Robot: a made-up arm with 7 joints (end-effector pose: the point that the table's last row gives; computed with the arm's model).
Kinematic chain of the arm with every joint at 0, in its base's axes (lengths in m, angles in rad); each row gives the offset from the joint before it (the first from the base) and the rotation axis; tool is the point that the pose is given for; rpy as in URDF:
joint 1: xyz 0 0 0.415 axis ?
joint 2: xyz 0 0 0 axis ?
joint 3: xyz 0 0 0.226 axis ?
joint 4: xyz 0.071 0 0 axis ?
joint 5: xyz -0.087 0 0.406 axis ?
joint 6: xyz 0 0 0 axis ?
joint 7: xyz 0.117 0 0 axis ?
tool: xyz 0 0 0 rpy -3.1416 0 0
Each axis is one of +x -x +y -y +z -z.
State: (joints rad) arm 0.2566 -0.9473 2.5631 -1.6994 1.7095 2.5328 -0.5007
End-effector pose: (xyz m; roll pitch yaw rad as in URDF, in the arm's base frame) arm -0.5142 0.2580 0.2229 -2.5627 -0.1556 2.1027
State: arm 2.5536 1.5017 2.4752 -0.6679 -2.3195 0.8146 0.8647
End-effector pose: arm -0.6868 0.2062 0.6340 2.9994 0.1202 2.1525
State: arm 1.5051 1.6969 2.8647 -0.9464 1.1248 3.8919 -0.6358
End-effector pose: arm -0.1103 0.5508 0.5802 -0.7040 1.3706 1.5881
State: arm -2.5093 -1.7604 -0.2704 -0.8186 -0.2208 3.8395 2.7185
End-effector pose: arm 0.4688 0.3840 0.4939 1.6023 -0.7054 2.0818
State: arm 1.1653 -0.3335 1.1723 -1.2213 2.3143 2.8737 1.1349
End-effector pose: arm -0.3273 0.2725 0.8651 -0.2801 0.9996 2.4337
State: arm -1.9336 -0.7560 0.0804 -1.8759 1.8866 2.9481 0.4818
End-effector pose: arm -0.1586 -0.2234 0.8660 -0.9857 0.5557 -2.8707
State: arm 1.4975 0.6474 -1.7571 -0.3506 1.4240 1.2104 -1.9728
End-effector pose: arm 0.2092 0.4375 0.9986 2.5997 0.1303 2.9352
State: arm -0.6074 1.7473 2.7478 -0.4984 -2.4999 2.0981 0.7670
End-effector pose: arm 0.6396 -0.3541 0.5602 -2.3629 -0.3639 -1.3643
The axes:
joint 1: +z
joint 2: +y
joint 3: +z
joint 4: -y
joint 5: +z
joint 6: -y
joint 7: -z

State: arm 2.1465 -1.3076 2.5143 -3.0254 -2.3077 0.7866 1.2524
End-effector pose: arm -0.2761 0.0441 0.1760 -0.0142 1.3810 -1.7380
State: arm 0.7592 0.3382 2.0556 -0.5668 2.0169 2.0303 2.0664
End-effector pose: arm -0.0900 0.2993 1.0987 -0.5031 0.4911 -2.4464
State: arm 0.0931 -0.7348 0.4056 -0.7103 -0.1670 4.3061 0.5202
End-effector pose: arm -0.2565 0.0486 0.9145 1.0853 0.7036 -1.7756
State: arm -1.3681 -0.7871 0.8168 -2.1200 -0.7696 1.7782 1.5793
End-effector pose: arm 0.4653 -0.1452 0.7130 -2.7301 -1.3057 -2.4664
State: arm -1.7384 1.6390 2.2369 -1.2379 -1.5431 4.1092 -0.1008
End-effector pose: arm 0.1476 -0.4589 0.6453 -0.2923 -0.0082 2.6182
